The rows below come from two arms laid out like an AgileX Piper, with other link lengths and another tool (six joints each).
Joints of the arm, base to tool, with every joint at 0 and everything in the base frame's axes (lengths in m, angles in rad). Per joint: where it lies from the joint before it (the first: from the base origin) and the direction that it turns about. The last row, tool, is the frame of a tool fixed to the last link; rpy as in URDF.
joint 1: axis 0 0 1 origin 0 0 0.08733
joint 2: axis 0 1 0 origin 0 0 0
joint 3: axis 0 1 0 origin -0.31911 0 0.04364
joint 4: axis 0.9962 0 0.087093 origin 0.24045 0 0.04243
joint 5: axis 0 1 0 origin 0 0 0
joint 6: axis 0.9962 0 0.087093 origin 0.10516 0 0.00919
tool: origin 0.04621 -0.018 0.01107 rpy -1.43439 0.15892 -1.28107
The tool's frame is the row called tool.
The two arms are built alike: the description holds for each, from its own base.
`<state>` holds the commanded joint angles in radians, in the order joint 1, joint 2, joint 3, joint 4, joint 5, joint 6, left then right.
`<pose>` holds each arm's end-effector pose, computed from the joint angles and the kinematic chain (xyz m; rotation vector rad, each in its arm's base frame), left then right.
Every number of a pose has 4 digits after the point. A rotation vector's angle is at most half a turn.
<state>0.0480 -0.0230 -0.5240 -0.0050 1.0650 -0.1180 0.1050 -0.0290 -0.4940 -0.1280 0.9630 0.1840</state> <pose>0.0065 -0.0174 0.2295 -1.5398 1.3246 -0.6765 0.0129 -0.0334 0.2320 -1.2812 1.3892 -0.6683</pose>
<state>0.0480 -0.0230 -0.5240 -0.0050 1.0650 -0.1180 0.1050 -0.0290 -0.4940 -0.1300 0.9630 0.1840</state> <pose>0.0065 -0.0174 0.2295 -1.5398 1.3246 -0.6765 0.0129 -0.0336 0.2321 -1.2817 1.3896 -0.6704</pose>
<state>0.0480 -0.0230 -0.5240 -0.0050 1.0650 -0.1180 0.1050 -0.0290 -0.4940 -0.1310 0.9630 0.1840</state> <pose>0.0065 -0.0174 0.2295 -1.5398 1.3246 -0.6765 0.0129 -0.0337 0.2321 -1.2819 1.3898 -0.6715</pose>
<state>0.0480 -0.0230 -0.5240 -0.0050 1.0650 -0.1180 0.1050 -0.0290 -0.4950 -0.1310 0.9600 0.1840</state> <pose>0.0065 -0.0174 0.2295 -1.5398 1.3246 -0.6765 0.0129 -0.0337 0.2329 -1.2800 1.3864 -0.6733</pose>
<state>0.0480 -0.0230 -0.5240 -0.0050 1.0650 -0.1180 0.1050 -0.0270 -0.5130 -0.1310 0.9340 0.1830</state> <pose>0.0065 -0.0174 0.2295 -1.5398 1.3246 -0.6765 0.0123 -0.0334 0.2426 -1.2600 1.3505 -0.6931</pose>
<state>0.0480 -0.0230 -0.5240 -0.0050 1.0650 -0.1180 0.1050 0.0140 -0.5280 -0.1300 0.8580 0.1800</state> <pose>0.0065 -0.0174 0.2295 -1.5398 1.3246 -0.6765 0.0200 -0.0315 0.2582 -1.2428 1.3027 -0.7152</pose>
